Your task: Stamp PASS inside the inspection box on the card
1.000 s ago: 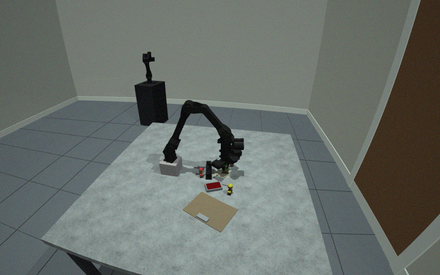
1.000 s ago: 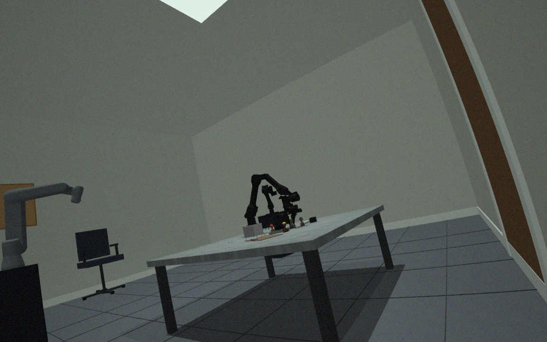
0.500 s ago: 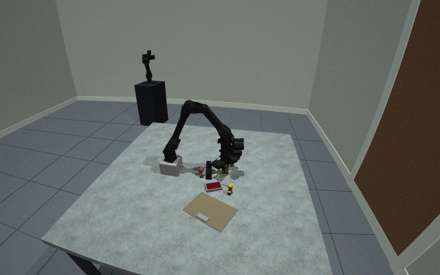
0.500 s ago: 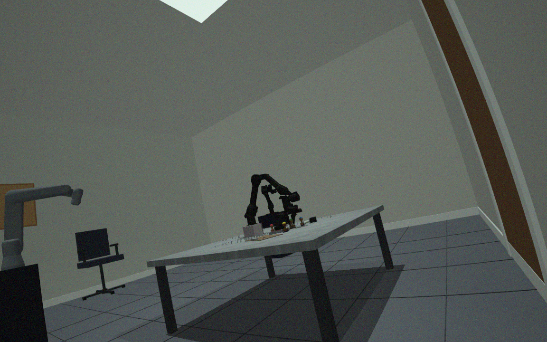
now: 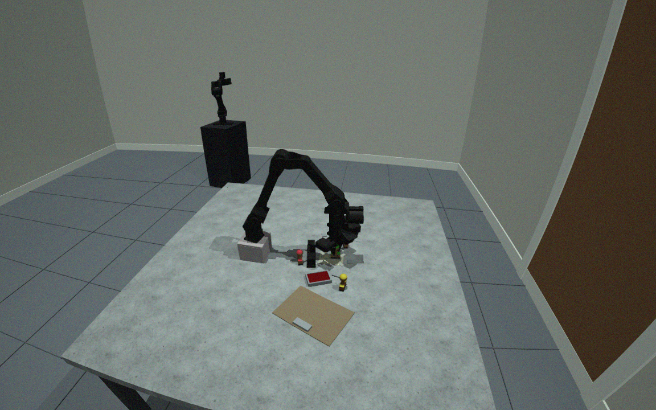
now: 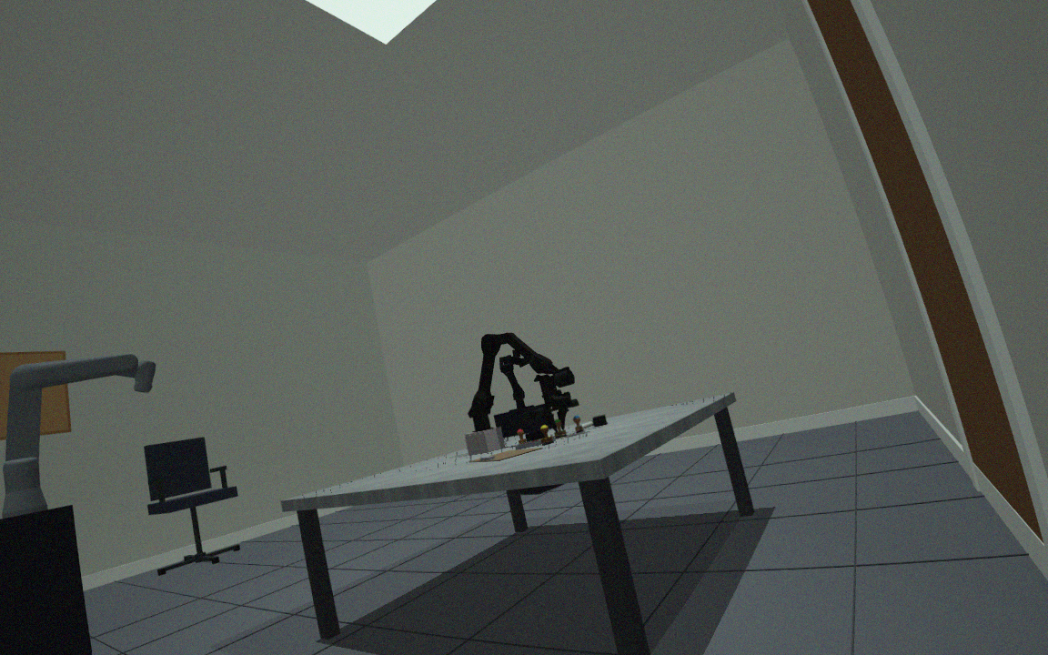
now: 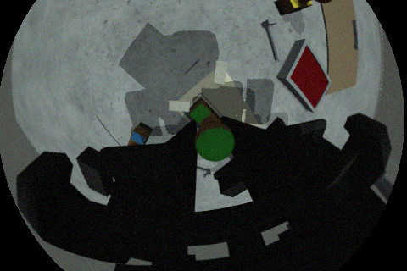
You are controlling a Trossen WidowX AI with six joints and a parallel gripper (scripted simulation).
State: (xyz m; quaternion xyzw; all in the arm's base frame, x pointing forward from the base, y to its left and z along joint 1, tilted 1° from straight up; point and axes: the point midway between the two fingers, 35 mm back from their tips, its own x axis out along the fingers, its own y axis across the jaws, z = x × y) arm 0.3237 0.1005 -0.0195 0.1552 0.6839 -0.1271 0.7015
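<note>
Now: the green-knobbed stamp right at my gripper tip. Also, from my gripper tip: card: 1 cm behind, 1 cm to the right, 3 cm below; then blue-knobbed stamp: 1 cm ahead, 9 cm to the left, 1 cm below; then red-knobbed stamp: 13 cm behind, 8 cm to the right, 1 cm below.
</note>
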